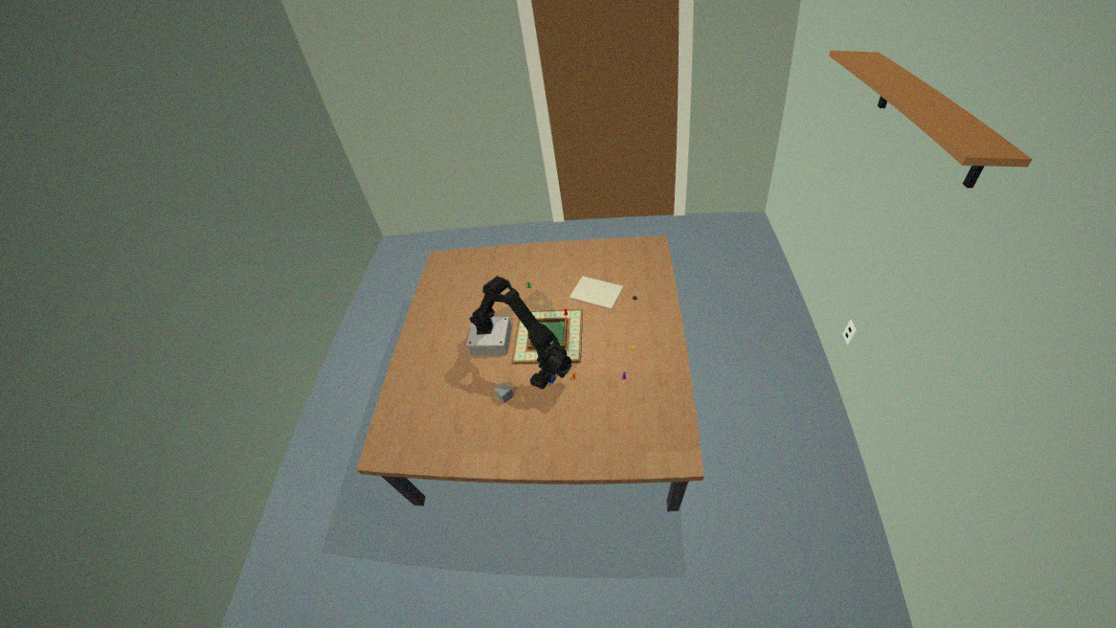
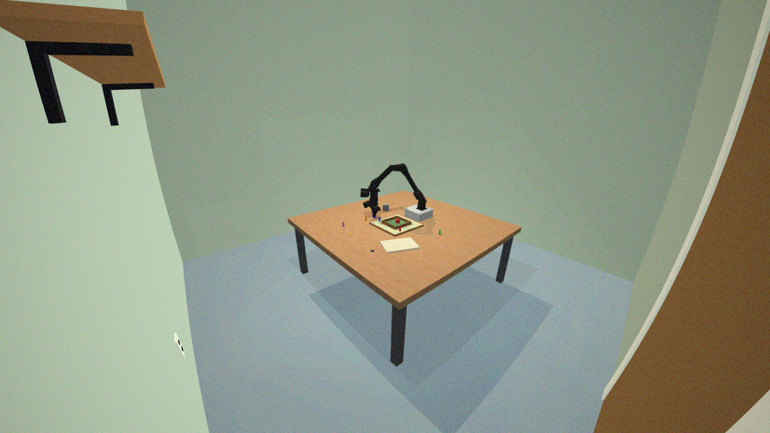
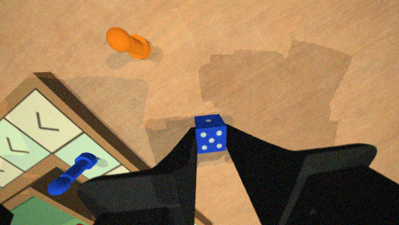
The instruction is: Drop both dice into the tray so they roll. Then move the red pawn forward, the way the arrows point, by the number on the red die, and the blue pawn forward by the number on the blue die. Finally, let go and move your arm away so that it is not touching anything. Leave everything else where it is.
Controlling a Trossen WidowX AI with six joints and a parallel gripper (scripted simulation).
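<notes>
Now: gripper tip 6 cm short of the red pawn, 34 cm to the right of it and 2 cm below it. Also, from my gripper tip: blue pawn (4 cm ahead, 11 cm to the left, 2 cm above); orange pawn (9 cm ahead, 1 cm to the left, 1 cm above); grey cube (19 cm behind, 6 cm to the right, 2 cm above).
</notes>
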